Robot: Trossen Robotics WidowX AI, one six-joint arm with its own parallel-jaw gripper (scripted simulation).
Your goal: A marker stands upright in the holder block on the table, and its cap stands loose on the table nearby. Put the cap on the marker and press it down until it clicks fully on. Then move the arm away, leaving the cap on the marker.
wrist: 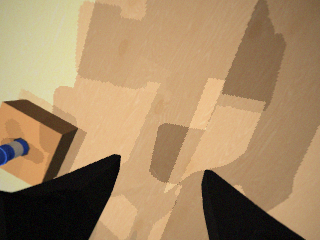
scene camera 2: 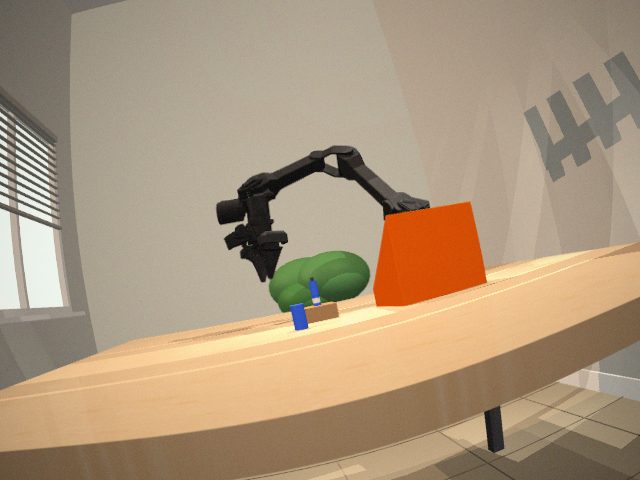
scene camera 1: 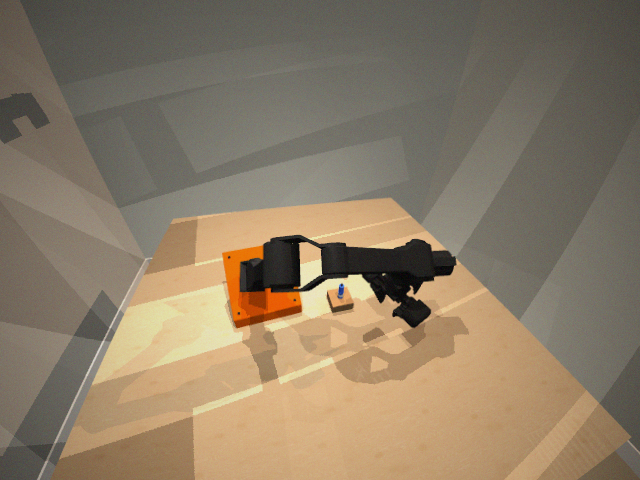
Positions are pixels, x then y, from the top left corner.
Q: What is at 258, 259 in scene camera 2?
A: The gripper.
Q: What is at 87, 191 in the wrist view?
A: The gripper.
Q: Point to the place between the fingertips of the gripper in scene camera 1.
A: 387, 309
